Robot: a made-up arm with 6 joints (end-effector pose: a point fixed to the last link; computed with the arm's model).
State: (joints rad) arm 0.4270 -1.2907 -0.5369 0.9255 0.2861 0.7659
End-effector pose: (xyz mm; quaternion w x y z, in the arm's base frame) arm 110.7 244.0 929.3 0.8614 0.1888 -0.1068 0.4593
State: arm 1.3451 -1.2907 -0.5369 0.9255 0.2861 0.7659
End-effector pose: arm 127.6 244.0 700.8 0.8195 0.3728 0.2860 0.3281
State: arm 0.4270 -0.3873 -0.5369 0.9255 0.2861 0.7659
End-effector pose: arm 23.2 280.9 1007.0 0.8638 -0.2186 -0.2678 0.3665
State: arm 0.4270 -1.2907 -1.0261 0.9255 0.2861 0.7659
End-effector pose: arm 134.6 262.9 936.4 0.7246 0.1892 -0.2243 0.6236
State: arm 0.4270 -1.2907 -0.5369 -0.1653 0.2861 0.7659
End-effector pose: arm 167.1 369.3 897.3 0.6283 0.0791 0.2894 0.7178
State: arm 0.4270 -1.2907 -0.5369 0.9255 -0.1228 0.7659
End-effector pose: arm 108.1 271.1 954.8 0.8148 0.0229 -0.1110 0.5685
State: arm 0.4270 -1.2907 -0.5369 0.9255 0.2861 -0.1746
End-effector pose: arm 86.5 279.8 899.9 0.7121 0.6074 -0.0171 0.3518
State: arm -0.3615 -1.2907 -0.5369 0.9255 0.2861 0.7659
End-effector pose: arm -48.1 244.0 1048.5 0.7543 -0.0021 -0.4294 0.4966
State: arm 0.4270 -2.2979 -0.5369 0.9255 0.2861 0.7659
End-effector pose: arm 128.9 291.5 803.4 0.6562 0.5949 0.0964 0.4540
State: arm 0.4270 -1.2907 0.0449 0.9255 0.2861 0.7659
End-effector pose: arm 75.2 234.3 933.7 0.9569 0.1737 0.0407 0.2293
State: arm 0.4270 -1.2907 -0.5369 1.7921 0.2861 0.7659
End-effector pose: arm 12.6 205.2 885.7 0.8693 0.2380 -0.4050 0.1537
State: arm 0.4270 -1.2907 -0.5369 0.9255 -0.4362 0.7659
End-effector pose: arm 99.0 295.1 967.5 0.7560 -0.1054 -0.1112 0.6364
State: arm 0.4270 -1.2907 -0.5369 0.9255 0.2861 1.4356
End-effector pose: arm 112.1 237.1 966.6 0.8540 -0.1401 -0.1575 0.4757
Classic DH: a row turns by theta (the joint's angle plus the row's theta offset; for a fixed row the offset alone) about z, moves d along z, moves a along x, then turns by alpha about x. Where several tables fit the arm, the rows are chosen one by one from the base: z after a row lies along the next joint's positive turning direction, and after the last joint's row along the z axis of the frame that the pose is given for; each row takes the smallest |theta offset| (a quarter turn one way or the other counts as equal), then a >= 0, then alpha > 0; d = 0 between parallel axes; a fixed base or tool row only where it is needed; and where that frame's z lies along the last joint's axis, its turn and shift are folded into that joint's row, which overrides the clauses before.
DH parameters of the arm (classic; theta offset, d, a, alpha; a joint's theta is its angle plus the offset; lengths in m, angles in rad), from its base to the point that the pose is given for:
base (fixed): 0 0.798 -0.112 -1.5708
joint 1: 0.6186 0.1849 -0.0038 -2.3544
joint 2: -1.3026 -0.254 -0.0172 -1.5726
joint 3: -0.7687 0.0063 0.0289 1.3833
joint 4: 0.1593 0.031 -0.0404 -1.0481
joint 5: 0.5004 -0.1515 -0.0334 2.5606
joint 6: -1.1392 -0.1143 -0.057 1.3805
tool (fixed): -1.224 -0.0093 0 0

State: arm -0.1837 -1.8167 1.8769 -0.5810 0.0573 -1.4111
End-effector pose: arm 6.1 367.2 933.2 0.0785 -0.6253 -0.3495 0.6933
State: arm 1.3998 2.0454 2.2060 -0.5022 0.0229 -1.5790
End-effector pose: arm 38.6 381.6 780.6 0.2509 0.8456 -0.4474 0.1481
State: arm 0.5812 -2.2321 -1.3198 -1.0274 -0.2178 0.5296
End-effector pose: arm 27.3 451.7 912.1 0.1335 0.0198 -0.0347 -0.9902
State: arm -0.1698 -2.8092 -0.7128 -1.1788 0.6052 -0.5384
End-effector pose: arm -67.7 424.1 948.1 0.1091 0.1183 0.7942 0.5860
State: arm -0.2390 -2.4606 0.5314 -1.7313 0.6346 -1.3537
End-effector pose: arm -96.5 424.3 962.0 0.1102 -0.0144 0.9409 -0.3198
